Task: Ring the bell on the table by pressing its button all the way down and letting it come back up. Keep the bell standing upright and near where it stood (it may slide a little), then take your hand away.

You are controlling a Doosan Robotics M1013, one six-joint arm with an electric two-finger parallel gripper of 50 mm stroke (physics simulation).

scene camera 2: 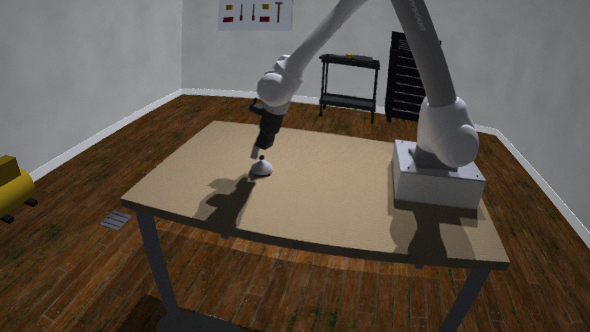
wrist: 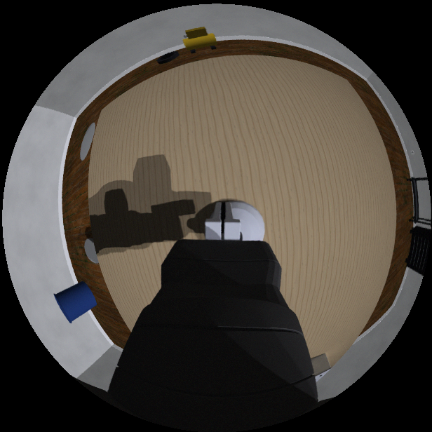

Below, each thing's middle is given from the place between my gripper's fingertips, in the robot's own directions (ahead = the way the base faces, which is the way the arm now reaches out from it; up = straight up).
Now: the bell (wrist: pixel 252 226) 30 mm behind my hand, 10 mm to the right of it and 20 mm below it.
